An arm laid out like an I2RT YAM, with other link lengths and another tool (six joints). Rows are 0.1 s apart.
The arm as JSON. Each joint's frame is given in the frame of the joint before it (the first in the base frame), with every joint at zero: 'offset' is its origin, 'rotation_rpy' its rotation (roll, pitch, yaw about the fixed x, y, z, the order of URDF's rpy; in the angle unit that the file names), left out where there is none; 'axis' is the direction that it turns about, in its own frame. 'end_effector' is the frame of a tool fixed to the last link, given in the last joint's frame.
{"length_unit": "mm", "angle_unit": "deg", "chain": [
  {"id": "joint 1", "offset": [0.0, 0.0, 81.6], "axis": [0.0, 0.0, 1.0]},
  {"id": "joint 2", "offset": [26.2, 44.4, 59.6], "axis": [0.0, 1.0, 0.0]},
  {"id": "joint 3", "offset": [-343.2, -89.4, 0.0], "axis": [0.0, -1.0, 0.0]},
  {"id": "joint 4", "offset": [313.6, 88.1, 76.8], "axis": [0.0, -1.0, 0.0]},
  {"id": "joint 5", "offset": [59.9, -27.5, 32.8], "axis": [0.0, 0.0, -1.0]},
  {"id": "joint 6", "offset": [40.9, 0.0, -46.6], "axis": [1.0, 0.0, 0.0]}
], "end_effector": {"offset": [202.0, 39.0, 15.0], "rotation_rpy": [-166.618, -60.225, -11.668]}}
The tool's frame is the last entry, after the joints.
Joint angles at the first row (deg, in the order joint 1, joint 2, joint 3, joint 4, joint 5, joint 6):
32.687 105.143 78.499 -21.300 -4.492 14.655
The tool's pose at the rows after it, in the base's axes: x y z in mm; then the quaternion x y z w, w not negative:
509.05 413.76 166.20 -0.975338 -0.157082 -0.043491 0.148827
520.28 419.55 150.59 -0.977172 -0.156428 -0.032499 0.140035
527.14 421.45 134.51 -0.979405 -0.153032 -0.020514 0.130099
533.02 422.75 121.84 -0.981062 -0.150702 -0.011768 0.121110
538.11 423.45 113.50 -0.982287 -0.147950 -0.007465 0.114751
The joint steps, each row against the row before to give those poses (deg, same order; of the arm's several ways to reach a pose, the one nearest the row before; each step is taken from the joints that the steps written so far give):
0.568 4.087 3.562 -1.857 0.437 -0.547
-0.022 3.475 3.038 -1.158 0.284 -0.306
0.000 2.666 2.055 -1.160 0.525 -0.065
0.001 2.186 1.814 -1.004 0.525 -0.152
-0.001 1.530 1.311 -0.568 0.524 -0.023

